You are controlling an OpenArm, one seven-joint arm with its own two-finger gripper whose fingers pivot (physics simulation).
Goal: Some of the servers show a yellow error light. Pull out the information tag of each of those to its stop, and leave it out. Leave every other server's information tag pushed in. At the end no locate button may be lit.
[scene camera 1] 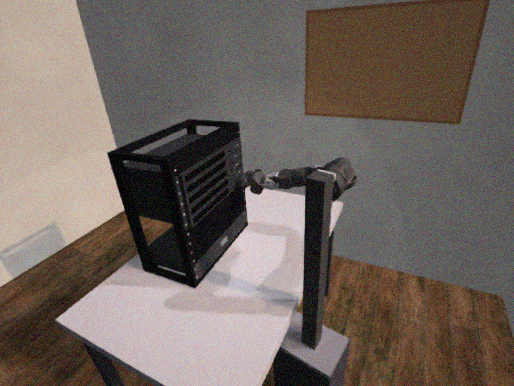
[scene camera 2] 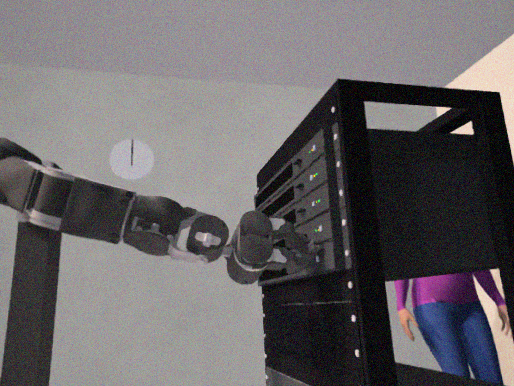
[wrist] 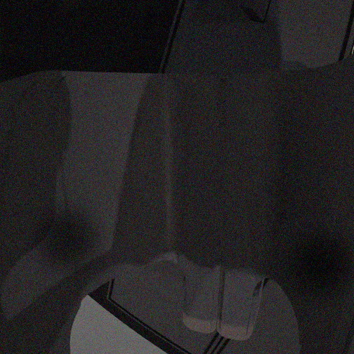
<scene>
A black rack shows in scene camera 1, in scene camera 2 (393,205) and in the wrist view. One and the same spot on the black rack: (wrist: 226,44) is (scene camera 1: 235,186).
</scene>
